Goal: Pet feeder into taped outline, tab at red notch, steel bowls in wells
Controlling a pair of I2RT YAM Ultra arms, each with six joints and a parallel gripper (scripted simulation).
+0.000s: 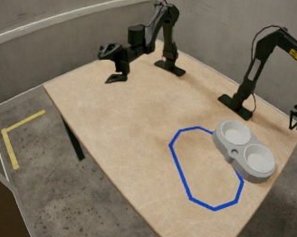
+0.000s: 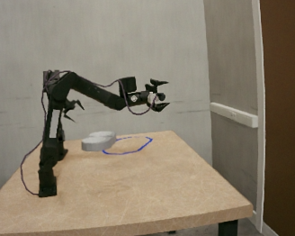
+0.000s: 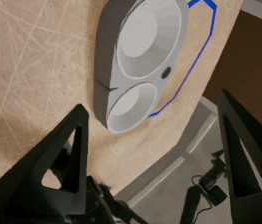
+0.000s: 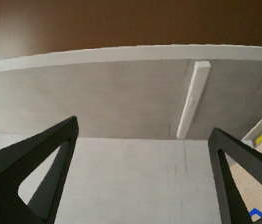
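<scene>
My left hand is 150 mm above the pet feeder, 130 mm to the left of it and 120 mm short of it. Also, from my left hand: steel bowl (140 mm below, 130 mm ahead, 50 mm to the right); then blue taped outline (270 mm ahead, 210 mm to the right, 170 mm below).
</scene>
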